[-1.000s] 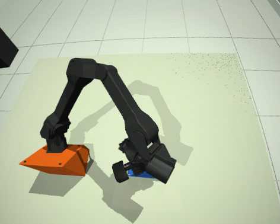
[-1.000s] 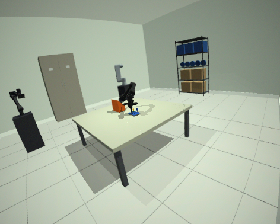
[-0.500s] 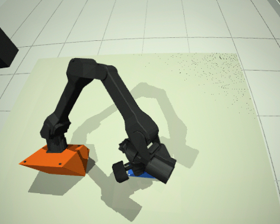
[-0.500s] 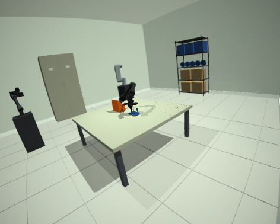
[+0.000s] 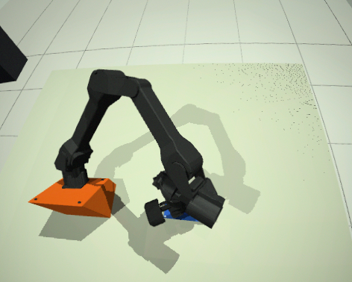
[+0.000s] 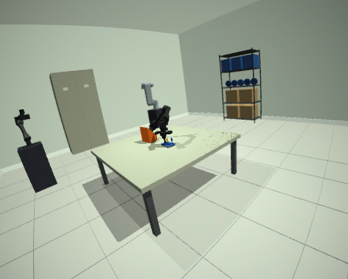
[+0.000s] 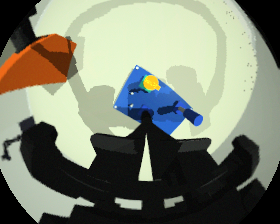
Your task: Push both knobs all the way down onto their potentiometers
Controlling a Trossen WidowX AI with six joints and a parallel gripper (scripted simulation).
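Now: gripper tip 20 mm above the black knob. From my gripper tip the other things lie so: yellow knob 50 mm to the left, 20 mm behind, 10 mm below.
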